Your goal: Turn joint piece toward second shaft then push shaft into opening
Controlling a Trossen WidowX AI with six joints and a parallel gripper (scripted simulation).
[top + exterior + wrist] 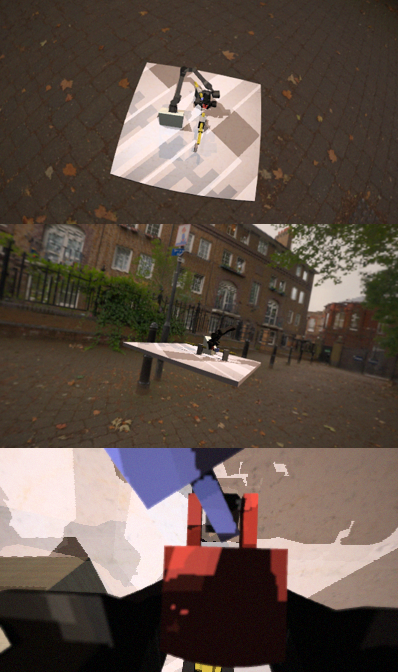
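Now: the red square joint piece 30 mm above my gripper tip and 20 mm to the left of it.
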